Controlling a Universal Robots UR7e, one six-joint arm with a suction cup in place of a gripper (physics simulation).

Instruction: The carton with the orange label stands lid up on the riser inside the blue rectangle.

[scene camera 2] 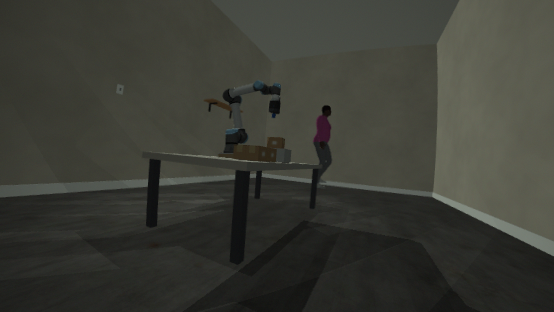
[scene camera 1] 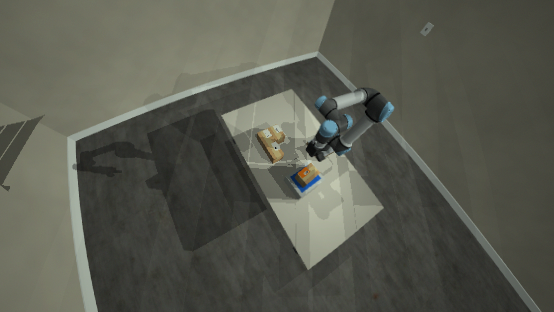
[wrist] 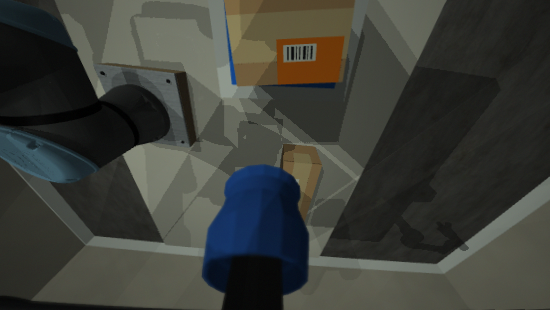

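Seen in the pictures: hand, its tool point: (scene camera 2: 273,117) (wrist: 262,196); arm's base, origin of its link: (scene camera 2: 231,153) (wrist: 142,114).
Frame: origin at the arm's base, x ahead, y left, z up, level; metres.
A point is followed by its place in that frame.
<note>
The carton with the orange label (scene camera 1: 311,178) @(x 0.336, y 0.276, z 0.180 m) (scene camera 2: 276,143) @(x 0.368, y 0.190, z 0.123 m) (wrist: 280,30) @(x 0.323, y 0.238, z 0.181 m) rests level on the pale grey riser (scene camera 1: 299,195) @(x 0.439, y 0.342, z 0.071 m) (scene camera 2: 284,155) @(x 0.474, y 0.172, z 0.018 m) (wrist: 218,45) @(x 0.220, y 0.204, z 0.078 m), its orange label facing up. The blue rectangle (scene camera 1: 304,189) @(x 0.385, y 0.317, z 0.079 m) (wrist: 320,86) @(x 0.418, y 0.182, z 0.078 m) shows on the riser's top along parts of the carton's edges; the carton hides the rest, so its fit on every side cannot be told. My gripper (scene camera 2: 273,116) (wrist: 262,175), a blue suction cup, hangs above the table with nothing on it, apart from the carton. In scene camera 1 the cup is hidden by the wrist.
Several other brown cartons (scene camera 1: 270,143) @(x 0.470, y -0.145, z 0.064 m) (scene camera 2: 254,153) @(x 0.509, y -0.288, z 0.007 m) (wrist: 302,162) @(x 0.449, y -0.010, z 0.055 m) stand together on the table (scene camera 1: 325,240) @(x 0.373, y 0.727, z -0.042 m) (scene camera 2: 200,160) @(x 0.490, y -0.698, z -0.058 m), beside the riser. The arm's mounting plate (wrist: 175,95) @(x 0.099, y 0.074, z 0.009 m) is near the riser. A person in a pink top (scene camera 2: 323,131) stands behind the table. A wall shelf (scene camera 2: 217,103) is behind the arm.
</note>
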